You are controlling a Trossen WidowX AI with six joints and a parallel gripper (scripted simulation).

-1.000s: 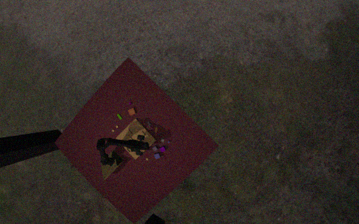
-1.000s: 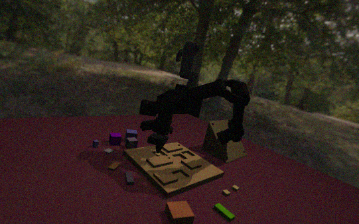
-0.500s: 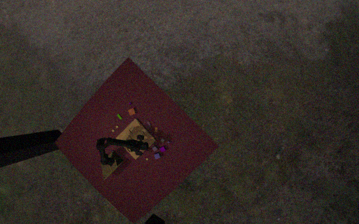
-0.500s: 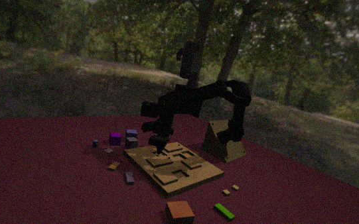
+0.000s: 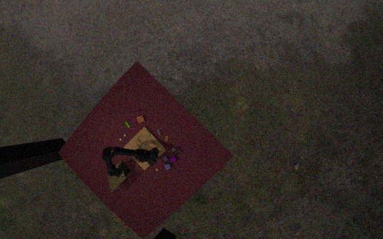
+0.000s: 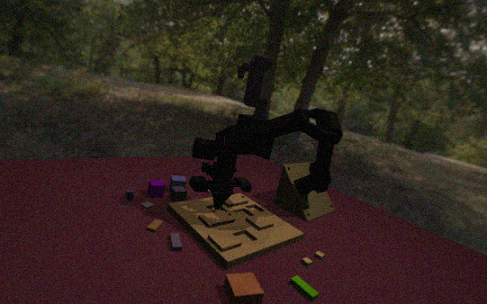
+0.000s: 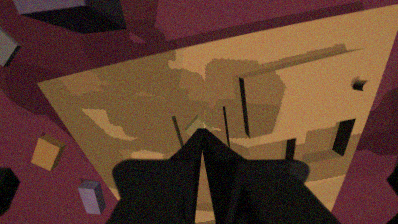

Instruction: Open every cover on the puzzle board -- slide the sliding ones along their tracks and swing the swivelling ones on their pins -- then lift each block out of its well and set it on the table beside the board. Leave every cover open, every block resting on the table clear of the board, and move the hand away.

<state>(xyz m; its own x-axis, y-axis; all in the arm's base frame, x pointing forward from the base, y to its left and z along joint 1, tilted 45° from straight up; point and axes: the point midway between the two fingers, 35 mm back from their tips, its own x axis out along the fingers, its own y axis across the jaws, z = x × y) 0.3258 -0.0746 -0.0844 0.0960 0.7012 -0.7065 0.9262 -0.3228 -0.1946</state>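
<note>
Now: the dark block 5 cm ahead of my gripper tip and 13 cm to the right of it. Also, from my gripper tip: magenta cube 9 cm ahead, 20 cm to the right; flat orange tile 20 cm ahead, 3 cm to the right, 2 cm below; grey bar 19 cm ahead, 6 cm to the left, 1 cm below.
</note>
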